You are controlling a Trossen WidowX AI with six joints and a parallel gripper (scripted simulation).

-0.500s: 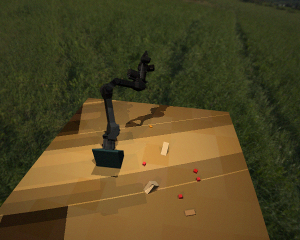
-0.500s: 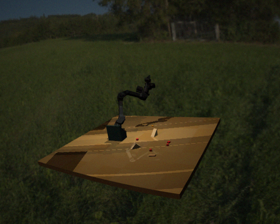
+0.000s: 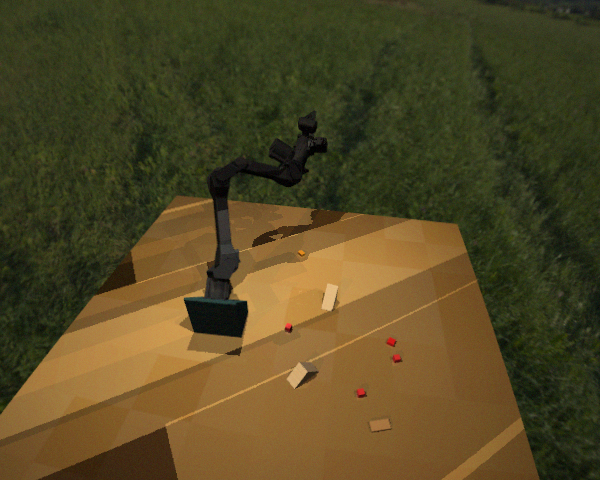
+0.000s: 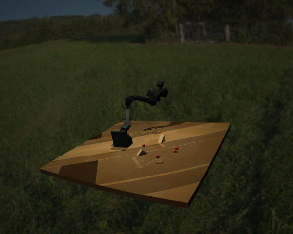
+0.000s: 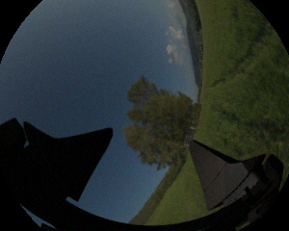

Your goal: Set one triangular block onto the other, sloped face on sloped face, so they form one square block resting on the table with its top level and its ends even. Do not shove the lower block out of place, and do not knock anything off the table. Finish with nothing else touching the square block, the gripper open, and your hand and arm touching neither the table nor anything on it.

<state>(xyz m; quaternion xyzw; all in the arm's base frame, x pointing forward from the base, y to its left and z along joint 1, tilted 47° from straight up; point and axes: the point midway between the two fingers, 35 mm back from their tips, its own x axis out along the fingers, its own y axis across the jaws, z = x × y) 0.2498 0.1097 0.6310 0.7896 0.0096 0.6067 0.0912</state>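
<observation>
Now: the pale triangular block 76 cm to the right of my gripper tip, 40 cm below it and 4 cm behind it. Also, from my gripper tip: orange piece 42 cm below, 27 cm to the right, 4 cm behind; flat tan tile 89 cm to the right, 42 cm below, 15 cm ahead.
</observation>
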